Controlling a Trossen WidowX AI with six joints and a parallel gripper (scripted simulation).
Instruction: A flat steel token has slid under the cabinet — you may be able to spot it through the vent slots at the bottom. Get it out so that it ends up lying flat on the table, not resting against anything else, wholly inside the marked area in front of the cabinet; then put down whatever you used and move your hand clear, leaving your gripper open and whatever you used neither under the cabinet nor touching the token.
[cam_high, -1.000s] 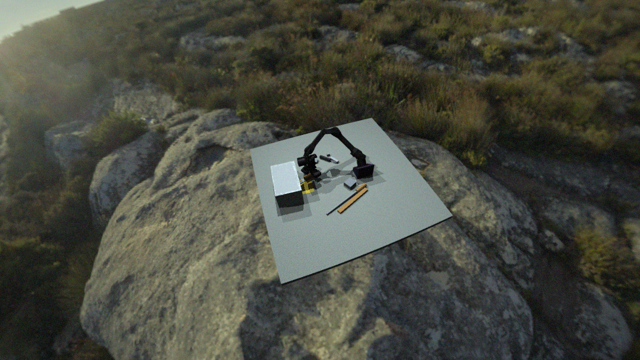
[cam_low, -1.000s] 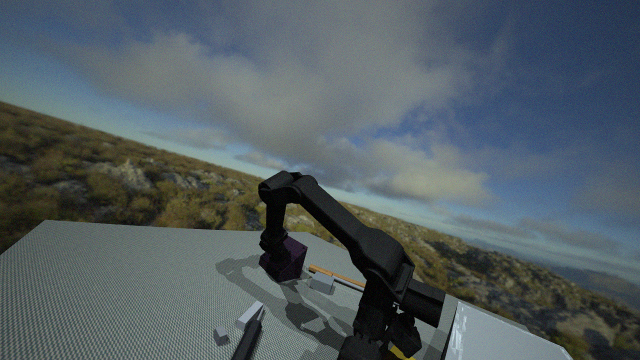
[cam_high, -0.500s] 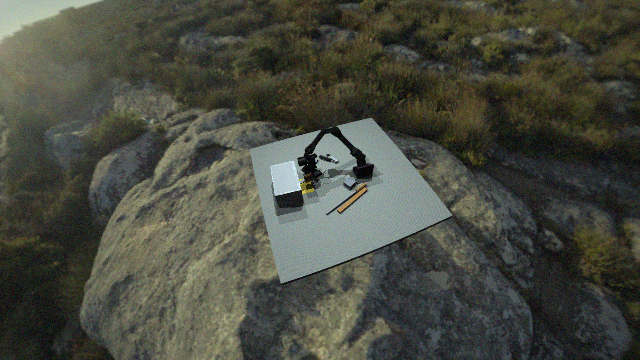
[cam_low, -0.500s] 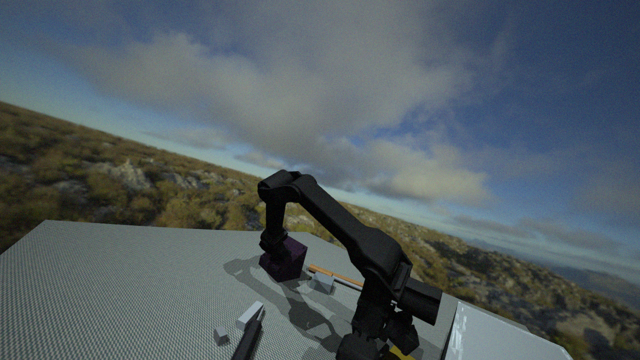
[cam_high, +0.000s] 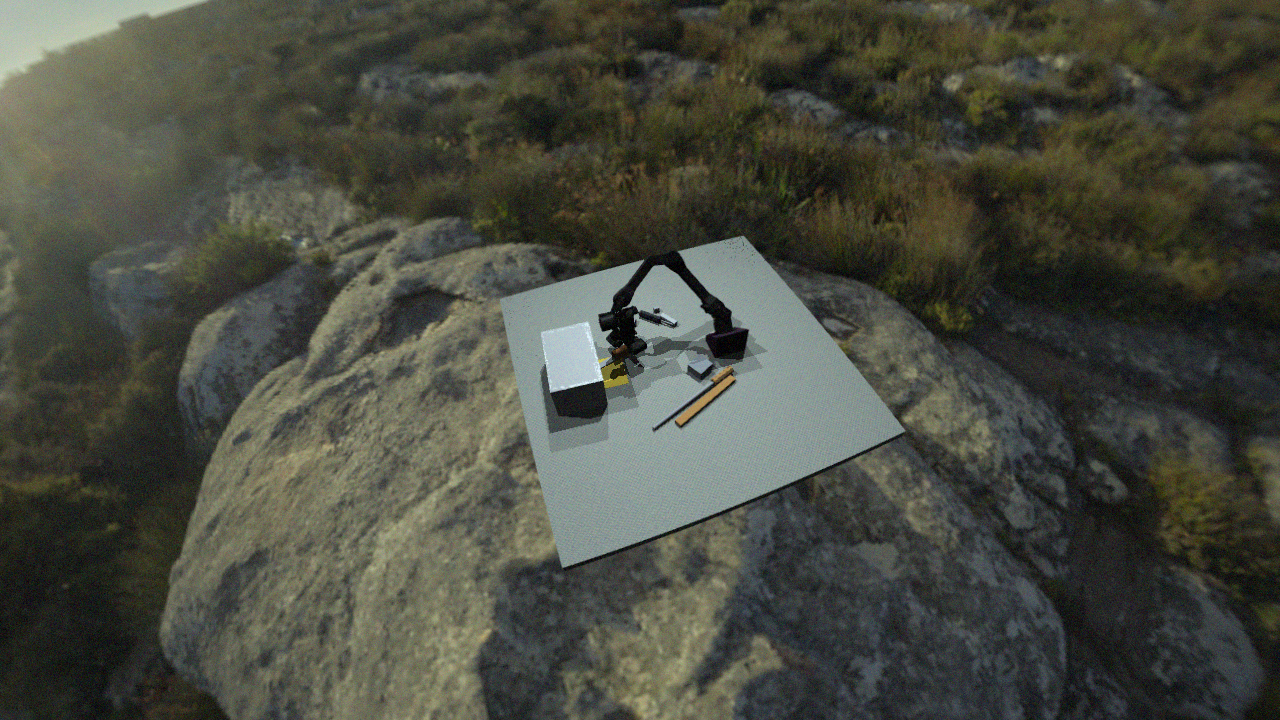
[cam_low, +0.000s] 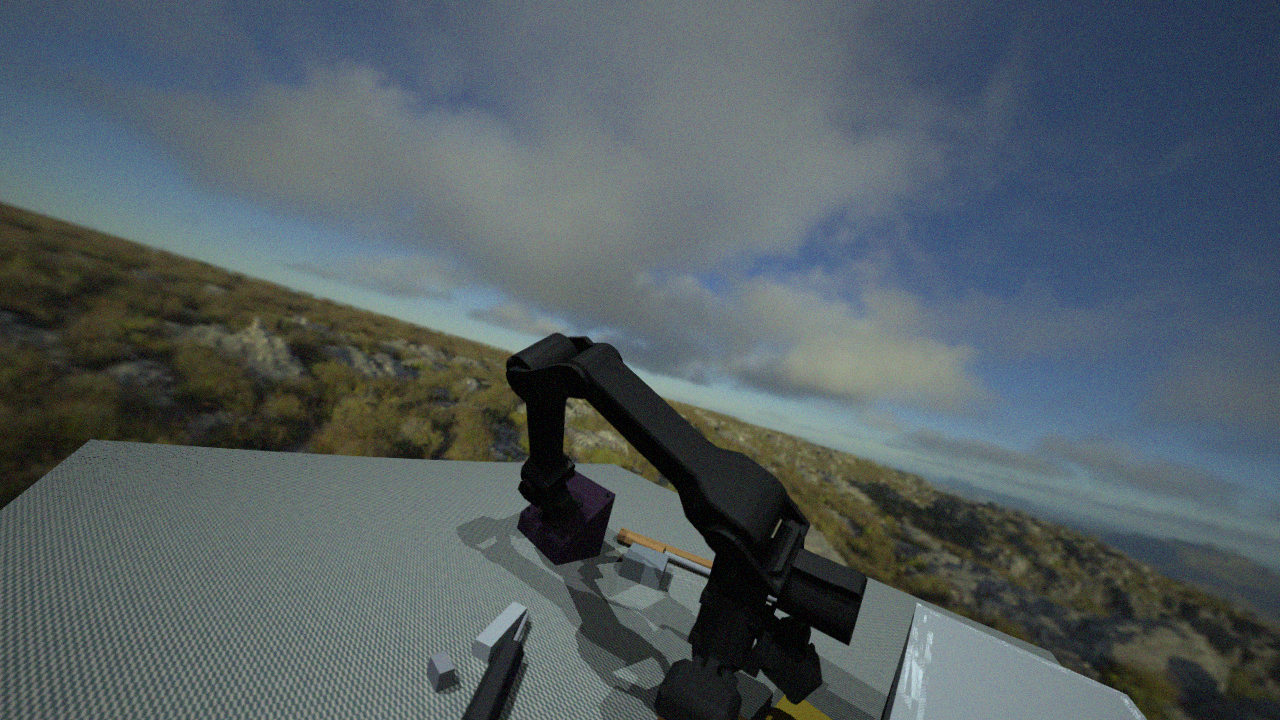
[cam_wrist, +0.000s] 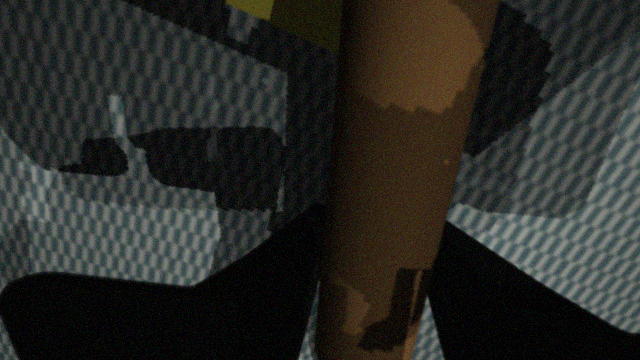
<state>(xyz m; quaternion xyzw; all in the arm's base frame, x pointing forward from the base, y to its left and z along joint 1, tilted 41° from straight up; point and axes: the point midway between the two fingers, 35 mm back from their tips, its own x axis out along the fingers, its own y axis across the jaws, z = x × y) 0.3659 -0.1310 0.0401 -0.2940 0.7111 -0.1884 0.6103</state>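
The grey bar lies 22 cm behind my gripper tip and 8 cm to the right of it. The rest, counted from my gripper tip: grey block: 21 cm behind, 21 cm to the left, 1 cm above; then small grey cube: 20 cm behind, 17 cm to the right; then wooden stick: 17 cm behind, 35 cm to the left.
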